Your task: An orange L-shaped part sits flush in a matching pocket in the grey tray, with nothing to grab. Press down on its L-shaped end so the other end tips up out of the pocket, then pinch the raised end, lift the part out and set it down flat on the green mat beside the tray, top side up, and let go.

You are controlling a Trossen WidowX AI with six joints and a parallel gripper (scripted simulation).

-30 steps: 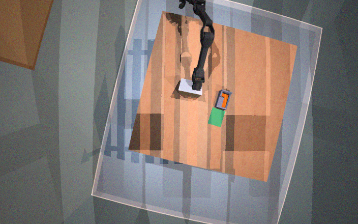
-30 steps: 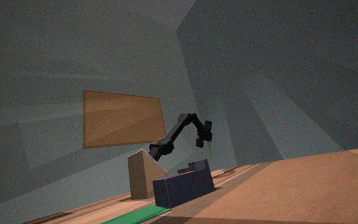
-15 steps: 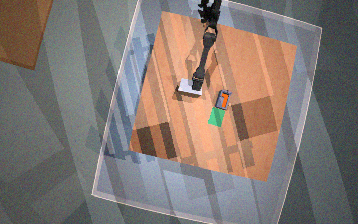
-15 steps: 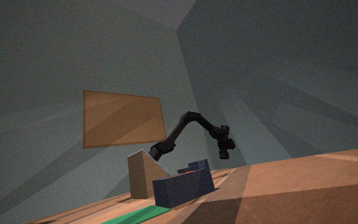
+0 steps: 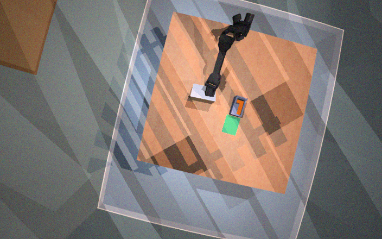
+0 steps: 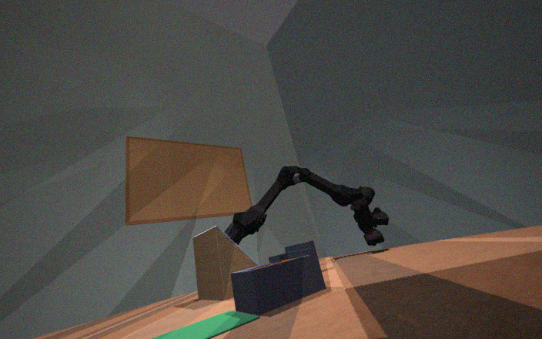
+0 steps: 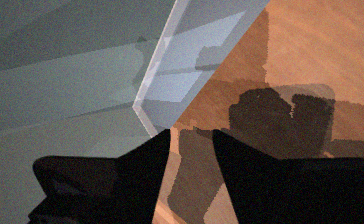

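Right now my gripper tip is 8 cm short of the orange L-shaped part, 65 cm to the left of it and 2 cm below it. The rest, counted from my gripper tip: green mat (5 cm ahead, 81 cm to the right, 5 cm below).
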